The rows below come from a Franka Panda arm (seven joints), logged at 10 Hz.
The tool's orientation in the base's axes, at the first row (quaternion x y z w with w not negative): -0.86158 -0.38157 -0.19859 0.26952
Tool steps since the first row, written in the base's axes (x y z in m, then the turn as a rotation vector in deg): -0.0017 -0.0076 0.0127 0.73 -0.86 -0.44; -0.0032 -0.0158 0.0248 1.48 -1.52 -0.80; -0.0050 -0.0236 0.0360 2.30 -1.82 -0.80; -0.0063 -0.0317 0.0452 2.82 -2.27 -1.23; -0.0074 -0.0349 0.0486 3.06 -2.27 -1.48; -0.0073 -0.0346 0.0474 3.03 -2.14 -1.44; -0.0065 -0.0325 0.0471 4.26 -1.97 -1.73; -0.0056 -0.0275 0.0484 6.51 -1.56 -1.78; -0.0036 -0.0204 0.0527 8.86 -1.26 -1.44; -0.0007 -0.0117 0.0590 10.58 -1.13 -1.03; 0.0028 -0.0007 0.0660 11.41 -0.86 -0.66; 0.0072 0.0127 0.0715 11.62 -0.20 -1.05
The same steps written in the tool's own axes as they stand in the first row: 0.0017 -0.0010 -0.0148 -0.25 1.18 -0.09; 0.0029 -0.0013 -0.0294 -0.34 2.24 -0.11; 0.0036 -0.0018 -0.0432 0.01 3.03 -0.19; 0.0033 -0.0011 -0.0555 -0.15 3.82 -0.06; 0.0028 -0.0012 -0.0602 -0.13 4.08 0.17; 0.0023 -0.0009 -0.0591 -0.06 3.97 0.21; 0.0038 -0.0014 -0.0574 0.65 4.91 0.71; 0.0079 -0.0039 -0.0553 2.27 6.41 1.31; 0.0154 -0.0077 -0.0539 4.10 7.93 1.55; 0.0254 -0.0124 -0.0531 5.48 9.05 1.55; 0.0375 -0.0181 -0.0513 6.35 9.41 1.54; 0.0507 -0.0240 -0.0467 6.63 9.33 2.28
